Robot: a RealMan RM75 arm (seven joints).
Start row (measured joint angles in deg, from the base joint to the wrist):
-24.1 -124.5 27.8 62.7 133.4 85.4 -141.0
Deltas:
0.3 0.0 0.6 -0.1 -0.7 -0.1 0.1
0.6 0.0 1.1 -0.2 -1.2 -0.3 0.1
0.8 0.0 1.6 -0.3 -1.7 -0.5 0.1
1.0 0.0 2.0 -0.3 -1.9 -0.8 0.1
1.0 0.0 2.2 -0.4 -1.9 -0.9 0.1
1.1 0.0 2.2 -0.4 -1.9 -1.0 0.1
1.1 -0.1 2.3 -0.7 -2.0 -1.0 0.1
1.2 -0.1 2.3 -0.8 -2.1 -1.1 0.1
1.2 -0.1 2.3 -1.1 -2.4 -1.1 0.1
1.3 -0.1 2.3 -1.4 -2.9 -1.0 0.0
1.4 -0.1 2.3 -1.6 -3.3 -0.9 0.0
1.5 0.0 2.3 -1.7 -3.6 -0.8 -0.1
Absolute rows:
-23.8 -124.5 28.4 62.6 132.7 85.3 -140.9
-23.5 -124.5 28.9 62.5 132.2 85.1 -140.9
-23.3 -124.5 29.4 62.4 131.7 84.9 -140.9
-23.1 -124.5 29.8 62.4 131.5 84.6 -140.9
-23.1 -124.5 30.0 62.3 131.5 84.5 -140.9
-23.0 -124.5 30.0 62.3 131.5 84.4 -140.9
-23.0 -124.6 30.1 62.0 131.4 84.4 -140.9
-22.9 -124.6 30.1 61.9 131.3 84.3 -140.9
-22.9 -124.6 30.1 61.6 131.0 84.3 -140.9
-22.8 -124.6 30.1 61.3 130.5 84.4 -141.0
-22.7 -124.6 30.1 61.1 130.1 84.5 -141.0
-22.6 -124.5 30.1 61.0 129.8 84.6 -141.1

